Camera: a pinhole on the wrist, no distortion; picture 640 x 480 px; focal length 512.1 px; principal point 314.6 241.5 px. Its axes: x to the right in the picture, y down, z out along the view. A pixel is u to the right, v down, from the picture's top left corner.
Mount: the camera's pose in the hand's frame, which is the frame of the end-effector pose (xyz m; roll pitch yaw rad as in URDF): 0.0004 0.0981 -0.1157 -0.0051 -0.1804 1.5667
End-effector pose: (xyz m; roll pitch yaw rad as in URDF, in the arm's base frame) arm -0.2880 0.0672 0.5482 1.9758 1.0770 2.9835
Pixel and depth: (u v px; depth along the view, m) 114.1 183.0 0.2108
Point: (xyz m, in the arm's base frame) -0.2457 0.1237 0.5045
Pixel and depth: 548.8 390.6 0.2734
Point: -0.2921 0.2998 0.6613
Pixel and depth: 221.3 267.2 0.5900
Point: 0.0280 0.3860 0.4448
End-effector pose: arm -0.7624 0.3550 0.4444 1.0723 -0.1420 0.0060
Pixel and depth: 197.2 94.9 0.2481
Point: -0.7004 0.2500 0.5080
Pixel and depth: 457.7 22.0 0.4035
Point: -0.6288 0.1552 0.7298
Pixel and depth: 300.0 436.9 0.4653
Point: -0.9619 0.0574 0.5814
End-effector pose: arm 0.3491 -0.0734 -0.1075 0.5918 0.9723 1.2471
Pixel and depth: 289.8 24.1 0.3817
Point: 0.5632 0.1412 -0.1162
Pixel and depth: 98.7 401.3 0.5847
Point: 0.7842 -0.1513 0.1622
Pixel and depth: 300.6 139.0 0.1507
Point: 0.3355 0.0044 -0.0960
